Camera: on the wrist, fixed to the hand. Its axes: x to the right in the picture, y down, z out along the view.
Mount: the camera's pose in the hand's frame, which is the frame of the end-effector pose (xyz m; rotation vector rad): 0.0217 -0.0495 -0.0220 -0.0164 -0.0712 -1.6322
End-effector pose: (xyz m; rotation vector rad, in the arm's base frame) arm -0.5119 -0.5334 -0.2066 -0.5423 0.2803 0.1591
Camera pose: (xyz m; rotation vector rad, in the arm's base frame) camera -0.4851 -0.5853 -0.2072 -0.6377 -0.2899 -1.3964
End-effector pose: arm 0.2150 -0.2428 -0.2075 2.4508 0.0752 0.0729
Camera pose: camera 0.2333 -0.1891 -0.2213 1.6831 1.8800 -0.6946
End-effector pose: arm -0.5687 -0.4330 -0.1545 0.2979 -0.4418 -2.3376
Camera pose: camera -0.6074 -0.4197 -0.1961 -0.4335 0.0956 2.2370
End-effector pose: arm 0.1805 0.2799 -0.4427 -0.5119 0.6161 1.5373
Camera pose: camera 0.2275 0.2825 -0.4772 -0.6824 -0.0082 0.0007
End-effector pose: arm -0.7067 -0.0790 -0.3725 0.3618 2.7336 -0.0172
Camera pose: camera -0.7468 -0.1201 -0.3620 -1.7795 2.1561 -0.4009
